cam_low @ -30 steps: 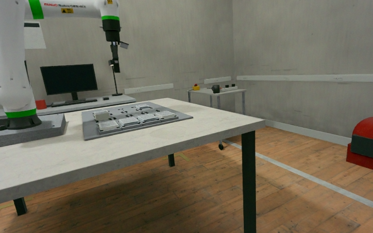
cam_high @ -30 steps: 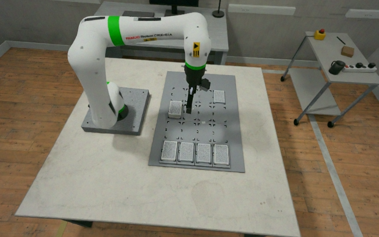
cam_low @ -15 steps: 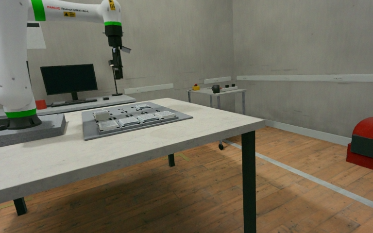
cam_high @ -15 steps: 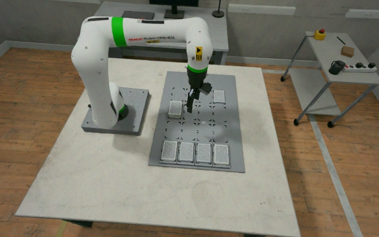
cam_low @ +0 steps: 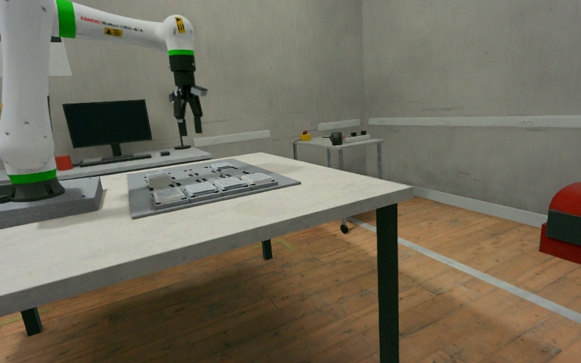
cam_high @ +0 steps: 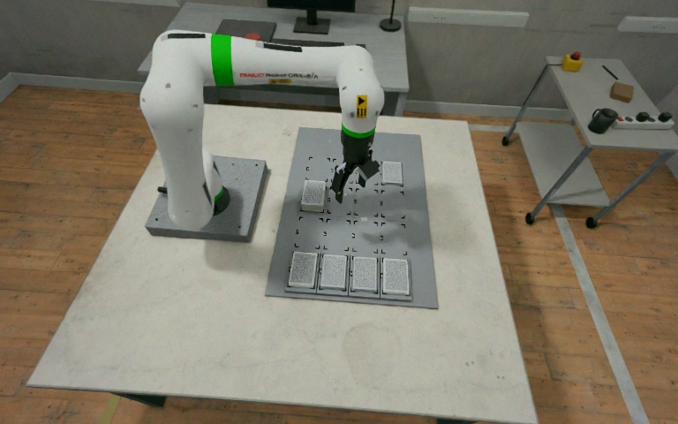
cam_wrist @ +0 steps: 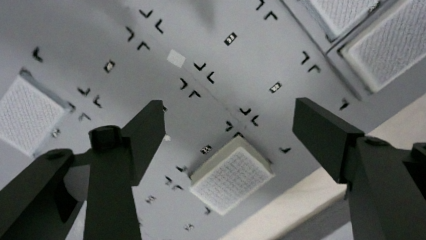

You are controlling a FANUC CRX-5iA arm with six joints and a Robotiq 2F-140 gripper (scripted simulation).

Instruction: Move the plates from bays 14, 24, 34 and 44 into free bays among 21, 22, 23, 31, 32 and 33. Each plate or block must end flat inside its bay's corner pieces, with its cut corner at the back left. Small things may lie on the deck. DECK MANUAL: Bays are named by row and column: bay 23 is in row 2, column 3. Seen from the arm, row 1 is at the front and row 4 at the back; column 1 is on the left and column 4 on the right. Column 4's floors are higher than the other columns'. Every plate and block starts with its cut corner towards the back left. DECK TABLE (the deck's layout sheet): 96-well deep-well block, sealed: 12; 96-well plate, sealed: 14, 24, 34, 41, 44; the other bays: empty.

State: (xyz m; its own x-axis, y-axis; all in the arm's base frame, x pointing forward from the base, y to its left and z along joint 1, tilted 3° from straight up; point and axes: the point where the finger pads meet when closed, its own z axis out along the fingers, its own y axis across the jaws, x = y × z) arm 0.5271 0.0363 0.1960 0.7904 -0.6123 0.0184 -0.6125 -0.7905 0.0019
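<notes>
Right now my hand is 20 cm above the sealed deep-well block, 16 cm past it and 10 cm to the right of it.
</notes>
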